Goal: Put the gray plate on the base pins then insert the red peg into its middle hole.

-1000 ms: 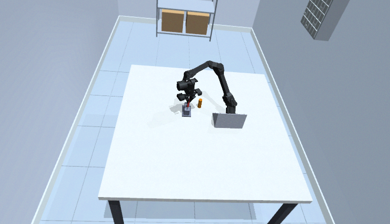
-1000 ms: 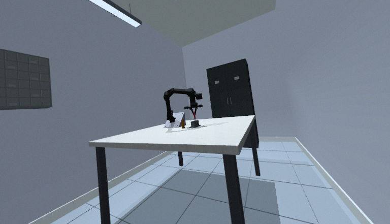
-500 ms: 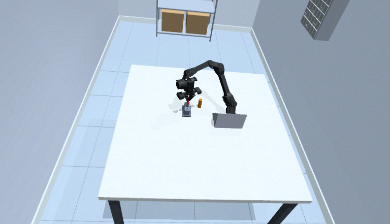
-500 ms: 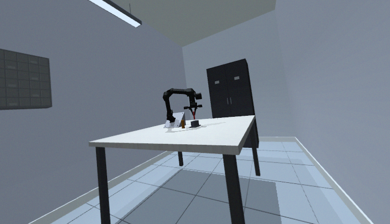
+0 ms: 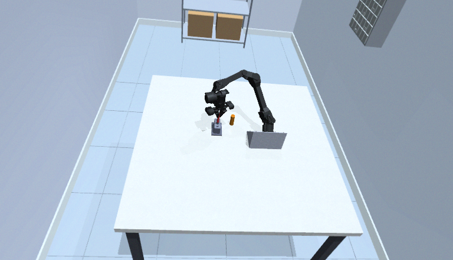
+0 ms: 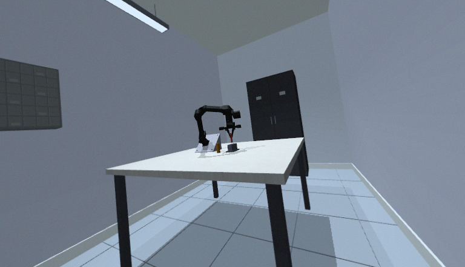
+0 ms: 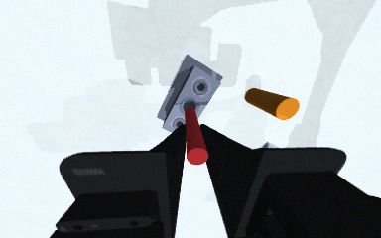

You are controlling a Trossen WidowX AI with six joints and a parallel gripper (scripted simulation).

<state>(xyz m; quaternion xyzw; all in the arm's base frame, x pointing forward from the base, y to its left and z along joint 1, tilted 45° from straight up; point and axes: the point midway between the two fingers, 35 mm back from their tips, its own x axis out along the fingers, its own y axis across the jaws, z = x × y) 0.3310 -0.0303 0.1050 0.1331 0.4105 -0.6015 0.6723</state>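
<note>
Now: gripper tip 11 cm above the flat base. Round my gripper tip: orange cylinder 11 cm behind, 5 cm to the right, 7 cm below; red peg right at my gripper tip.
</note>
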